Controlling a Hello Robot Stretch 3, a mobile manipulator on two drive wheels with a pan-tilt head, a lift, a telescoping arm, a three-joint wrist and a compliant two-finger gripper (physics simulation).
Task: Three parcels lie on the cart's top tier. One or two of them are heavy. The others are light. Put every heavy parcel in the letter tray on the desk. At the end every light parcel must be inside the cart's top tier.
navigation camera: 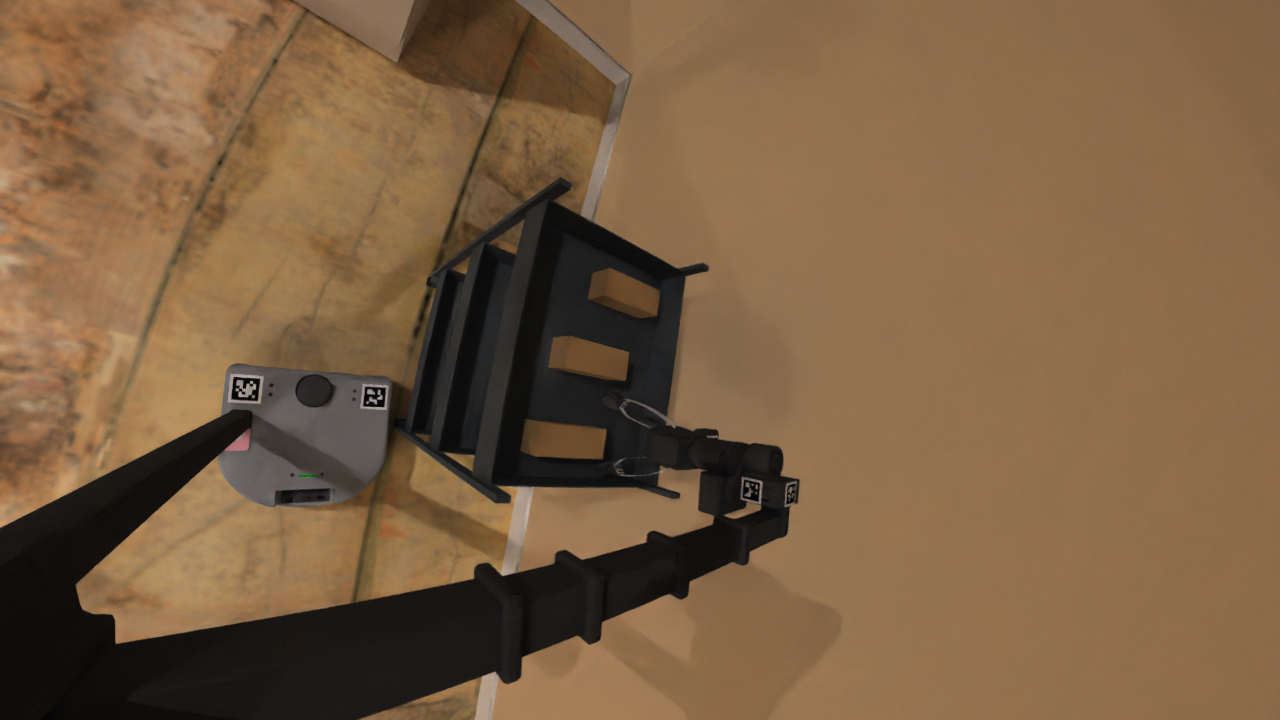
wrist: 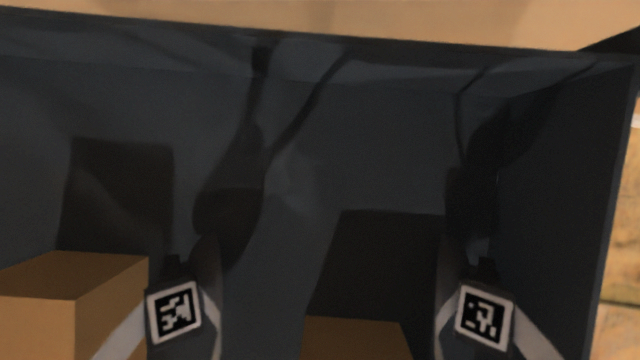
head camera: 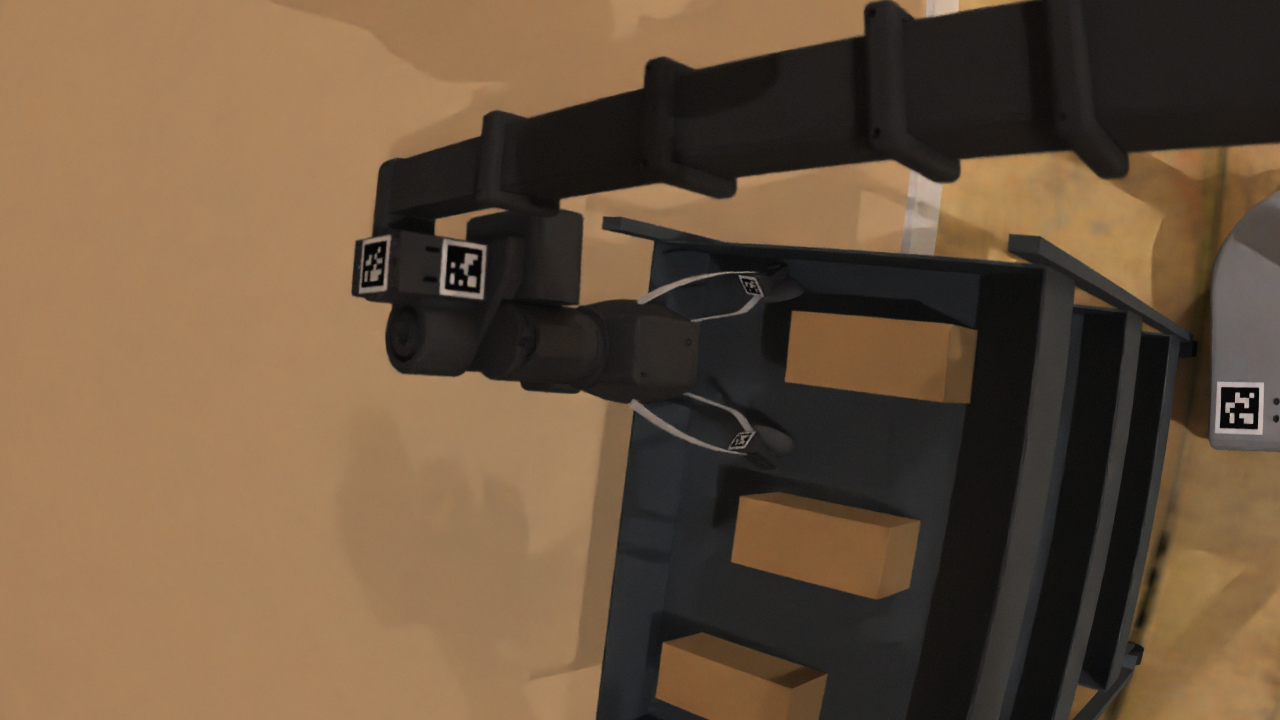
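Where they show: robot's base at its link origin: (navigation camera: 314,389).
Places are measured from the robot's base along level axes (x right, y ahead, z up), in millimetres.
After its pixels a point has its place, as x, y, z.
Observation:
Three brown box parcels lie apart on the dark cart's top tier (head camera: 1049,358) @(219, -27, 705) (navigation camera: 511,358) @(232, 93, 728) (wrist: 380,135). The end parcel (head camera: 868,356) @(353, -27, 715) (navigation camera: 563,440) @(337, -25, 715) (wrist: 355,340) is nearest my gripper (head camera: 776,362) @(454, -20, 663) (navigation camera: 614,434) @(454, -20, 663) (wrist: 326,260) @(454, -20, 663). The gripper is open and empty, its fingers pointing at that parcel's wall-side end, one to each side. Its exact height above the tier floor is unclear. The middle parcel (head camera: 814,546) @(389, 109, 715) (navigation camera: 586,360) @(369, 105, 715) (wrist: 37,325) lies beside the gripper's other finger. The far parcel (head camera: 733,685) @(451, 230, 715) (navigation camera: 623,293) @(438, 234, 715) lies beyond it. The letter tray and desk do not show.
The tan wall (head camera: 223,358) @(675, -5, 1037) (navigation camera: 984,358) @(696, 136, 1220) is behind the cart. My grey base (navigation camera: 308,438) @(-3, -105, 160) stands close to the cart's open side. My extended arm (head camera: 760,116) @(235, -98, 1015) (navigation camera: 590,595) @(174, -92, 1022) passes beside the cart's end. A pale block-like object (navigation camera: 380,17) @(-26, 956, 204) shows at the top of the navigation view.

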